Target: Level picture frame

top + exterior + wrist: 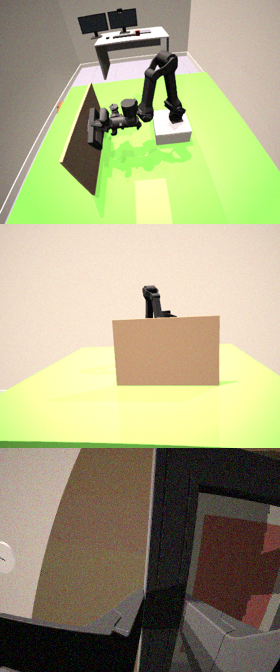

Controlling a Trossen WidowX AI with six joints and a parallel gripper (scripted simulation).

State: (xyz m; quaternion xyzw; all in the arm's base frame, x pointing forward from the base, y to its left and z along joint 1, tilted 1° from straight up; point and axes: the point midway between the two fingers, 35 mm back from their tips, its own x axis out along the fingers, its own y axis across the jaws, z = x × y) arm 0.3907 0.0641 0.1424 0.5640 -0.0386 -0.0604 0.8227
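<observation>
Right now my gripper tip is 5 cm above the picture frame and 2 cm to the left of it. Round my gripper tip: tan wall board (7 cm below, 2 cm ahead, 1 cm to the right).
</observation>
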